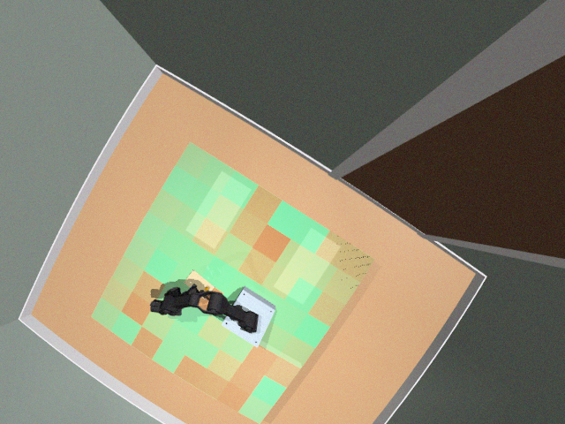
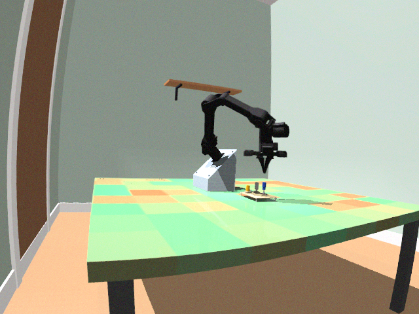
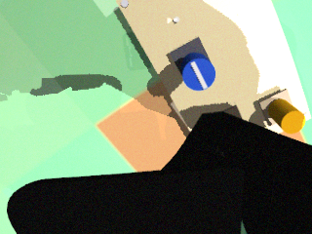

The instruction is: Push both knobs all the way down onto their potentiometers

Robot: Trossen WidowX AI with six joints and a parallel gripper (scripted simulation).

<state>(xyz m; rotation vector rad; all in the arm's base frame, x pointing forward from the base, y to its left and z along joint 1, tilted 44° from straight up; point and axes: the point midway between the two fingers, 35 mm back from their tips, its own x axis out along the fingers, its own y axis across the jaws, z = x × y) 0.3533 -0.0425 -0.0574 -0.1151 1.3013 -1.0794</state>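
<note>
The blue knob lies 1 cm ahead of my gripper tip, 1 cm to the right of it and 5 cm below it. Also, from my gripper tip: white knob 5 cm behind, 1 cm to the left, 6 cm below.
</note>
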